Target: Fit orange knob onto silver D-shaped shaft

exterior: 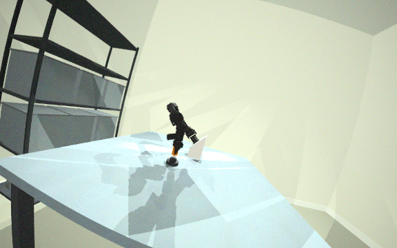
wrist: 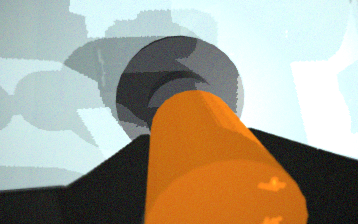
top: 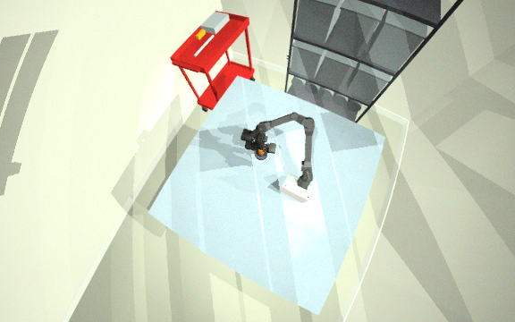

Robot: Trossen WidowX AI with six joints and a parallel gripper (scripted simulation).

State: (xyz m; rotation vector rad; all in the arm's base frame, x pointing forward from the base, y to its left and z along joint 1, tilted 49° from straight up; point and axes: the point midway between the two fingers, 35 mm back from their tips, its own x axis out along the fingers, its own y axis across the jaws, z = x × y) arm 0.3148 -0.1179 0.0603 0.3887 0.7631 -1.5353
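The orange knob is 30 mm above my gripper tip. From my gripper tip the other things lie so: dark round pedestal (40 mm below).
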